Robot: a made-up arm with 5 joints.
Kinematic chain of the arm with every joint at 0, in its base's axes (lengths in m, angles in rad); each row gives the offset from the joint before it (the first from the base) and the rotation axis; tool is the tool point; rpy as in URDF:
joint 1: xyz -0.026 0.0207 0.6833 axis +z
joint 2: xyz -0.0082 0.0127 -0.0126 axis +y
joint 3: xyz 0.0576 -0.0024 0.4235 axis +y
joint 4: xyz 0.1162 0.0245 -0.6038 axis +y
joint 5: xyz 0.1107 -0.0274 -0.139 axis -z
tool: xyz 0.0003 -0.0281 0.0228 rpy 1.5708 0 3.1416
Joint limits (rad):
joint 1: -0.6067..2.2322
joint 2: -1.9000..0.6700
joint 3: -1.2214..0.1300
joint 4: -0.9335..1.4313
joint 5: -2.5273..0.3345
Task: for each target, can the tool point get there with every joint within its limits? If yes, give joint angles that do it. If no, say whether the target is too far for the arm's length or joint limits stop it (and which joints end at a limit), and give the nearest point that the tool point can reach.
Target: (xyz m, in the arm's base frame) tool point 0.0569 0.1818 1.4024
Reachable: yes | joints 0.9981 -1.0352 -0.8322 -0.5200 -1.9340
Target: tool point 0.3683 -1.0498 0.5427
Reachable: no: joint limits stop it (at a limit: joint 1, joint 3) | nearest point 0.6897 -0.5011 0.5493 | short by 0.636 m
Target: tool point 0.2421 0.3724 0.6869
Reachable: yes | joints 0.9384 -0.7064 -0.0651 0.0095 -0.9671
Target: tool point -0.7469 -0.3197 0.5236
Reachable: no: joint limits stop it (at a limit: joint 2, joint 3, joint 4) | nearest point -0.2334 -0.0772 0.4246 | short by 0.576 m
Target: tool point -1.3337 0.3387 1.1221
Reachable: no: too far | nearest point -0.7178 0.1889 1.1783 | short by 0.636 m
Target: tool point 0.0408 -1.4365 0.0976
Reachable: no: too far | nearest point 0.5663 -0.4151 0.3212 | short by 1.170 m
